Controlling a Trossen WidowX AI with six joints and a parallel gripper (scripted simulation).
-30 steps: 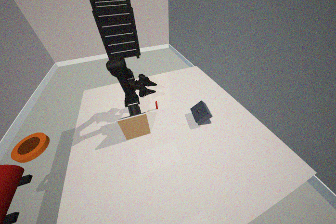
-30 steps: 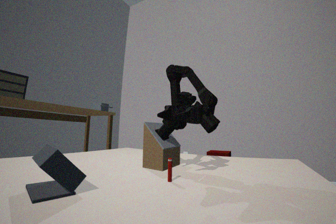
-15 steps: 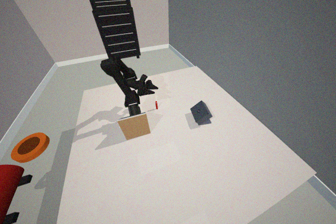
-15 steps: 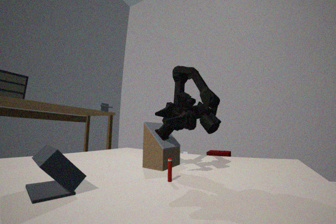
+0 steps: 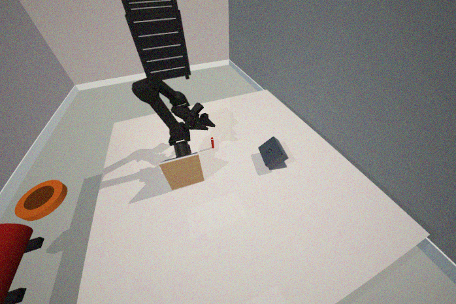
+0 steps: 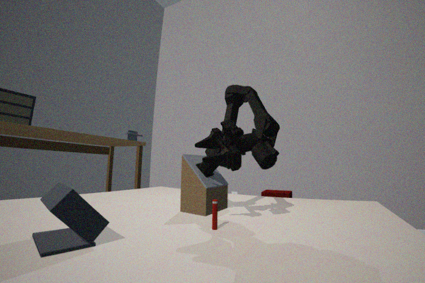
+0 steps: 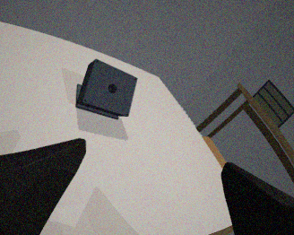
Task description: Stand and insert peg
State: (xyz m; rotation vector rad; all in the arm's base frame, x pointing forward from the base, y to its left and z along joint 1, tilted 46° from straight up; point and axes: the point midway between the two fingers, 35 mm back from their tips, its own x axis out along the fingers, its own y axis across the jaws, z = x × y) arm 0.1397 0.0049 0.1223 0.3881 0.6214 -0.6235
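The red peg is 1 cm ahead of my gripper tip, 6 cm to the left of it and 16 cm below it. Round my gripper tip: dark sloped panel 27 cm ahead, 17 cm to the right, 15 cm below.
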